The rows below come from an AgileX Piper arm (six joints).
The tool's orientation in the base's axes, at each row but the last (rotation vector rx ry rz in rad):
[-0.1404, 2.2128, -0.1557]
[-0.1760, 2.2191, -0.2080]
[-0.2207, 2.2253, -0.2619]
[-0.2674, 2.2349, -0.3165]
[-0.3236, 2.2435, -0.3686]
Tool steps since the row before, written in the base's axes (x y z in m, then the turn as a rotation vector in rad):
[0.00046, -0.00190, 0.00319, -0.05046, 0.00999, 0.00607]
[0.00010, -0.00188, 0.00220, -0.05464, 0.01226, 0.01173]
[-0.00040, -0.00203, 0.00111, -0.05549, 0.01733, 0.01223]
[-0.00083, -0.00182, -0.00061, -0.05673, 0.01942, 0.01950]
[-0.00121, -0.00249, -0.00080, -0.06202, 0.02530, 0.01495]
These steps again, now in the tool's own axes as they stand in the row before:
[-0.00248, -0.00241, -0.00143, 0.02396, 0.01115, -0.04454]
[-0.00138, -0.00230, -0.00108, 0.02170, 0.01239, -0.05147]
[-0.00008, -0.00222, -0.00076, 0.02058, 0.01720, -0.05301]
[0.00150, -0.00146, -0.00002, 0.01548, 0.01698, -0.05872]
[0.00219, -0.00188, -0.00005, 0.01992, 0.02466, -0.06087]

